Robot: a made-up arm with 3 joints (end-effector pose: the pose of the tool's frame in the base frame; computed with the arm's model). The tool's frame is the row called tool. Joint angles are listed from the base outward.
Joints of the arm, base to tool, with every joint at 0 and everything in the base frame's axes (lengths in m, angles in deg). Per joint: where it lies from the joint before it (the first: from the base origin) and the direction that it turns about. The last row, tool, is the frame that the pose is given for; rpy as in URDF.
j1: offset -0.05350 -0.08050 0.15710 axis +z
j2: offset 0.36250 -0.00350 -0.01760 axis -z
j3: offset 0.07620 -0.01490 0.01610 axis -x
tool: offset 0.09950 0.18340 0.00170 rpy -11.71 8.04 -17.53
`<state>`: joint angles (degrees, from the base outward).
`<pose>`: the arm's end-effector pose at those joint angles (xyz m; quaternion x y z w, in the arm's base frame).
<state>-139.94 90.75 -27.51</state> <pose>-0.5582 -0.2683 0.2418 -0.0426 0.1818 0.8299 0.5258</pose>
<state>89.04 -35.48 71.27</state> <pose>-0.1811 0.4008 -0.0175 -0.2867 -0.5781 0.5825 0.4943</pose>
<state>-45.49 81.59 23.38</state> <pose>0.2151 -0.5746 0.0844 -0.0800 0.2808 -0.9150 0.2786</pose>
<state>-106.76 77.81 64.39</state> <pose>-0.3418 -0.4783 -0.0090 -0.0185 -0.5990 0.7757 0.1981</pose>
